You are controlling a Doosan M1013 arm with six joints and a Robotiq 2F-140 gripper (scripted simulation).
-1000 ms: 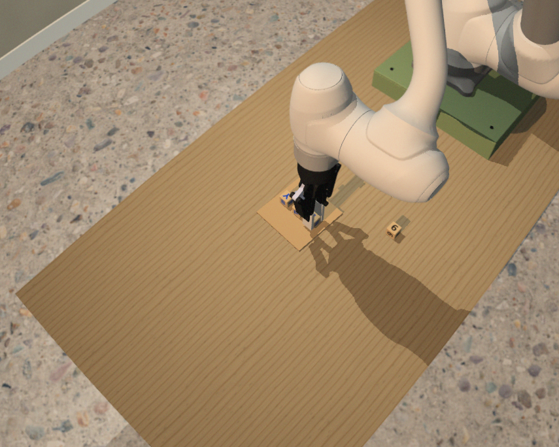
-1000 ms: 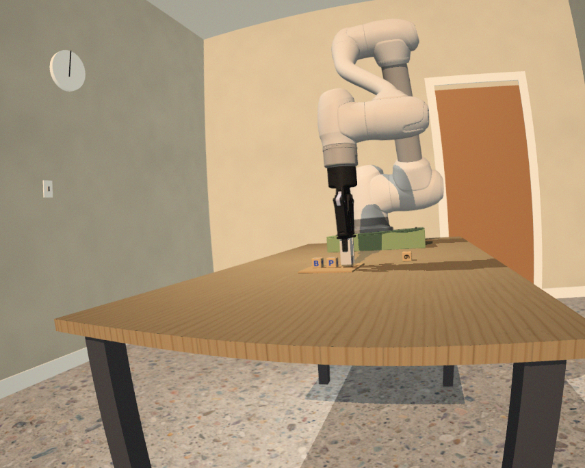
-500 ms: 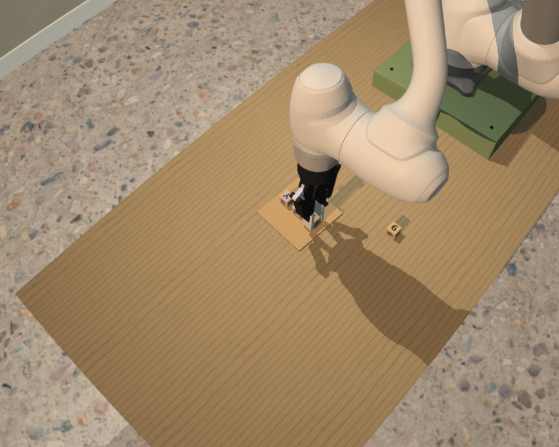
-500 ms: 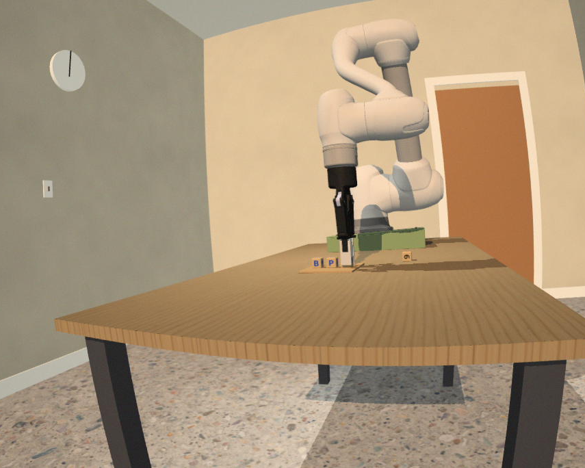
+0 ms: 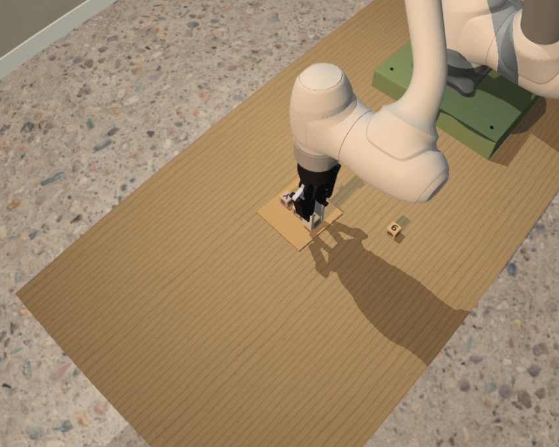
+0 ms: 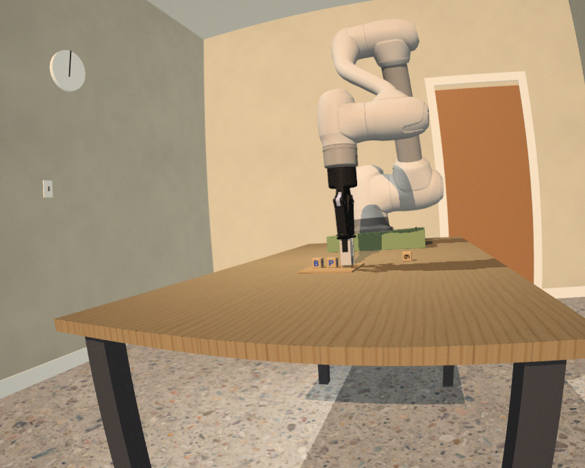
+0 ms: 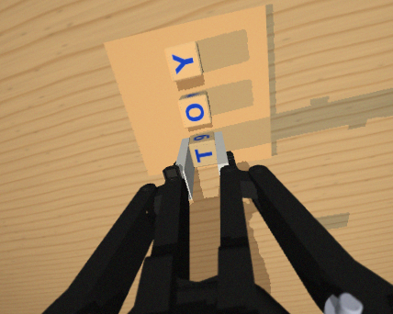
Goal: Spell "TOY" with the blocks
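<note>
My hand is 30 mm above the T block. Also, from my hand: O block (40 mm to the right, 30 mm below); then Y block (80 mm to the right, 30 mm below, 10 mm behind); then tan mat (40 mm to the right, 40 mm below).
</note>
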